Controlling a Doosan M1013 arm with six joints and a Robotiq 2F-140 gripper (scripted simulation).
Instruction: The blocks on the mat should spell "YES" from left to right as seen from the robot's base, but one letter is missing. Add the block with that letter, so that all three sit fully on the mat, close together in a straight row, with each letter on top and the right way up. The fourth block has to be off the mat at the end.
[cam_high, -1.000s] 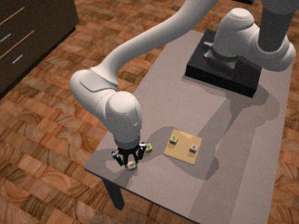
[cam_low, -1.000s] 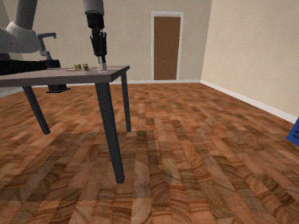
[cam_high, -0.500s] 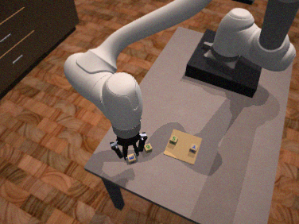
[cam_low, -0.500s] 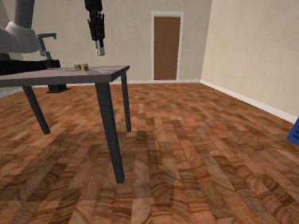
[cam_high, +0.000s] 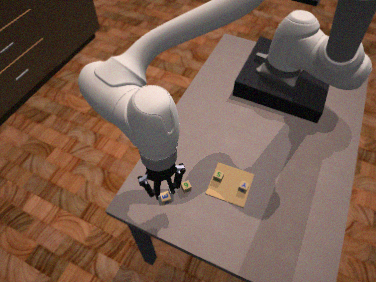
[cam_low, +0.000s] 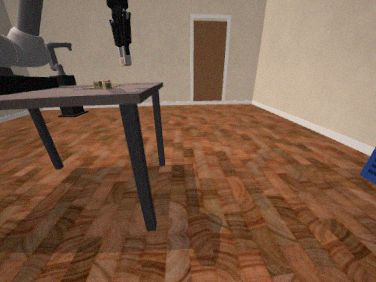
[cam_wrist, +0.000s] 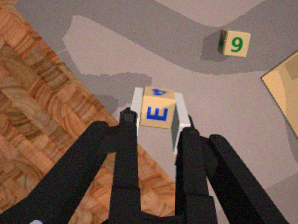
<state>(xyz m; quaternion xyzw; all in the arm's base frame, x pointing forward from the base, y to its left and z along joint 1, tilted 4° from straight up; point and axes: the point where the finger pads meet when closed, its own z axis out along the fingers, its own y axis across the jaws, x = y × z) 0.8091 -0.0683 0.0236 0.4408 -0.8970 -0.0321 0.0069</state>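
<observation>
Now: hand 210 mm past the tan mat, 130 mm to the right of it and 130 mm above it.
</observation>
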